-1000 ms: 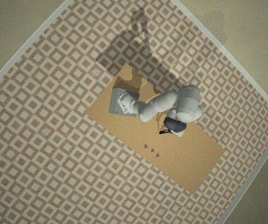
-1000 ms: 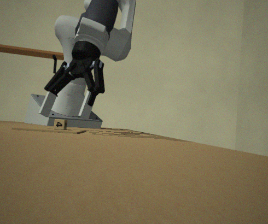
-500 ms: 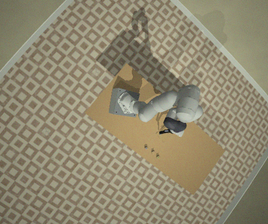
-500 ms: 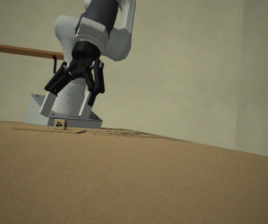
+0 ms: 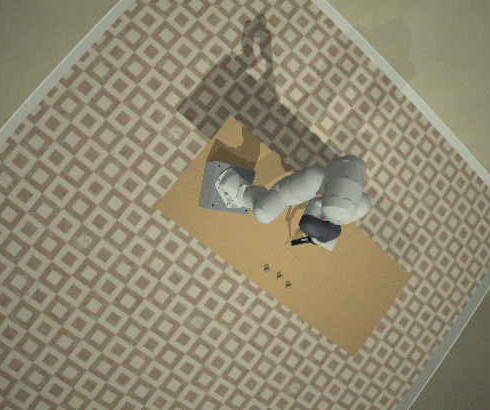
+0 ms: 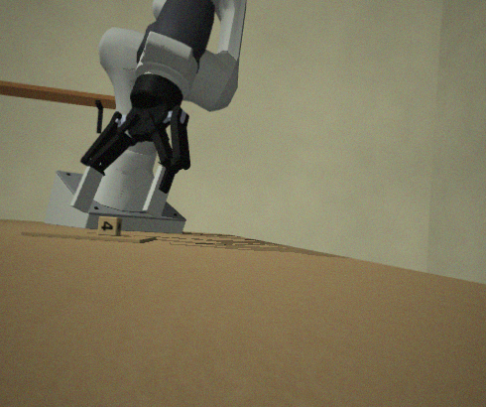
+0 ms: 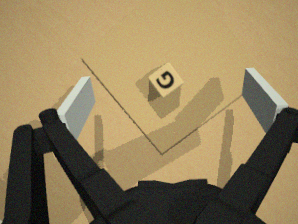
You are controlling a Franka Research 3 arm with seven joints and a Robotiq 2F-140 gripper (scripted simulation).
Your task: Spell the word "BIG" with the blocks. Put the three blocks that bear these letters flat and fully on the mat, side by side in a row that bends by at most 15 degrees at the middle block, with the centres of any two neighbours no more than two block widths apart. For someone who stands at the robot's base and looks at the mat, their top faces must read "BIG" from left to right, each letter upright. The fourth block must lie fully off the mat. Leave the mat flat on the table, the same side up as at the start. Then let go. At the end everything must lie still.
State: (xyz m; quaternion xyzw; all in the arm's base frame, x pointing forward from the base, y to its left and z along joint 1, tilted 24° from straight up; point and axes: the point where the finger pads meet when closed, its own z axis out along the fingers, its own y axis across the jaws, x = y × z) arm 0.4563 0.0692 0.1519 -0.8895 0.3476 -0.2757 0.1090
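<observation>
Right now my hand is 40 mm above the thin mat, 20 mm to the left of it and 10 mm short of it.
</observation>
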